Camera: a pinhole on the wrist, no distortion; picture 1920 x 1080 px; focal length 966.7 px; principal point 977.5 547.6 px. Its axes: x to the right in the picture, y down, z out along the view. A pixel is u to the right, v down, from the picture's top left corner.
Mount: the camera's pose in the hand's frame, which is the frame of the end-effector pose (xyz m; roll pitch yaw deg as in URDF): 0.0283 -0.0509 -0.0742 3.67 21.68 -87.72
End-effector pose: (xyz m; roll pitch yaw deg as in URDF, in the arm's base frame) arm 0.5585 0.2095 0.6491 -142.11 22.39 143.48
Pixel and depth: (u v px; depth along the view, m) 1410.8 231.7 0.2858
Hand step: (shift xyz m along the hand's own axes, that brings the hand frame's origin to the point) -0.0743 -0.2774 0.1380
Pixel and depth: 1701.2 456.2 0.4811
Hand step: -0.0275 -0.5645 0.2362
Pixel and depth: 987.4 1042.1 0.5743
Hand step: 0.2934 -0.2647 0.4737
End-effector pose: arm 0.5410 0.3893 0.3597 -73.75 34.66 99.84
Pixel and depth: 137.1 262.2 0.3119
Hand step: -0.0890 0.0837 0.3097
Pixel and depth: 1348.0 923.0 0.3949
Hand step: 0.1675 -0.3354 0.2452
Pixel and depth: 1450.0 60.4 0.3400
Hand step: -0.1533 -0.3341 0.1695
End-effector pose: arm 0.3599 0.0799 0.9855 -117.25 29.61 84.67
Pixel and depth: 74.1 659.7 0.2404
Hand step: 0.0360 0.0690 0.2334
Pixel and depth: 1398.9 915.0 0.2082
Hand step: 0.1004 -0.2111 0.0901
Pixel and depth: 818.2 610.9 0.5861
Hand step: 0.0341 -0.1780 0.5073
